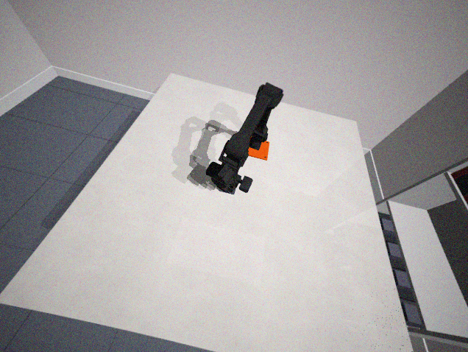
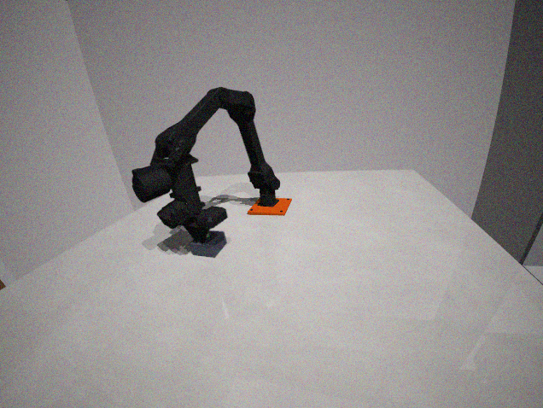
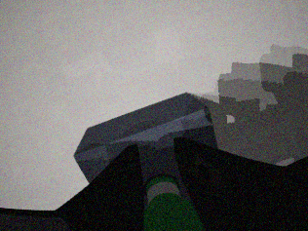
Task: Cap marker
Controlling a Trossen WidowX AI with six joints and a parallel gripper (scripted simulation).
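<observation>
The green cap is 50 mm above my gripper tip and 30 mm behind it.
</observation>
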